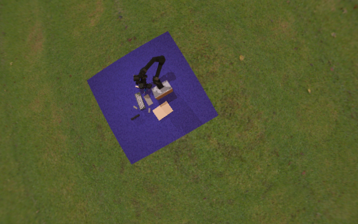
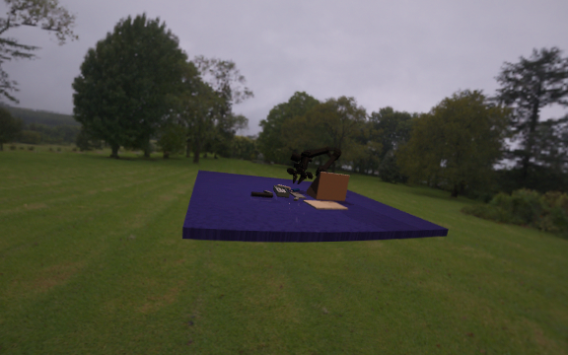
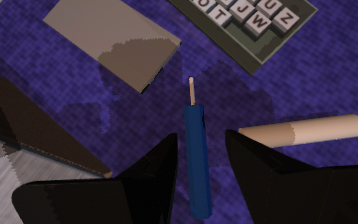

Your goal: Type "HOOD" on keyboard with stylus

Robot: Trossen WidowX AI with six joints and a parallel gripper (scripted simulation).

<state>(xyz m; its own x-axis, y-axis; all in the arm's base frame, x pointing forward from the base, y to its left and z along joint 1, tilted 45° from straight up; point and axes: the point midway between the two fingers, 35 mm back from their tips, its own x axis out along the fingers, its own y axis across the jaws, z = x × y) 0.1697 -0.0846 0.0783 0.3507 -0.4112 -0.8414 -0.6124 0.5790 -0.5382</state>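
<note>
The blue stylus is 4 cm below my gripper tip, 1 cm to the left of it and 1 cm ahead of it. The rest, counted from my gripper tip: grey slab (13 cm to the left, 5 cm below, 4 cm ahead); grey stylus tip (4 cm below, 4 cm ahead, 3 cm to the left); pale stick (7 cm to the right, 5 cm ahead, 4 cm below).
</note>
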